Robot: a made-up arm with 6 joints.
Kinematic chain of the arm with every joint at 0, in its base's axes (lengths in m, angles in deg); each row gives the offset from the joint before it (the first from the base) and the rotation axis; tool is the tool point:
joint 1: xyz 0 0 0.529 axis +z
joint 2: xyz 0 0 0 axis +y
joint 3: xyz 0 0 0.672 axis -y
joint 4: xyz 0 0 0 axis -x
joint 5: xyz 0.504 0 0 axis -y
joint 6: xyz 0 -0.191 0 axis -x
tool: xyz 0 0 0
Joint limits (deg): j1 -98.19..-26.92 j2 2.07..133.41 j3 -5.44..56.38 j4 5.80..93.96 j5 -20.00..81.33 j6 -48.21..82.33
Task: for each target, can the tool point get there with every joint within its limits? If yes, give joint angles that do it. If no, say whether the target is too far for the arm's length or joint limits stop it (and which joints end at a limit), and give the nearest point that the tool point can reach.
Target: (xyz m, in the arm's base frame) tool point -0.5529 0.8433 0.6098
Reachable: no: joint limits stop it (at a limit: joint 1, joint 2, joint 3, joint 4) | nearest point -0.2054 -0.0931 -0.2790 | short by 1.337 m
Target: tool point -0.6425 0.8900 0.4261
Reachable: no: joint limits stop it (at a limit: joint 1, joint 2, joint 3, joint 4) | nearest point -0.2054 -0.0931 -0.2790 | short by 1.286 m
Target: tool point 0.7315 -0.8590 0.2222
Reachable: yes | joints -46.43 92.10 40.58 71.02 73.30 -8.17
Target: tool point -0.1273 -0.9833 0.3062
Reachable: yes | joints -90.54 74.40 7.69 51.85 25.77 -15.36
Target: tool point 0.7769 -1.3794 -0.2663
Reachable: no: too far | nearest point 0.5277 -0.9370 -0.0112 | short by 0.568 m
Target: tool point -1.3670 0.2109 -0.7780
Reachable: no: too far | nearest point -0.2209 -0.2011 -0.3664 | short by 1.286 m
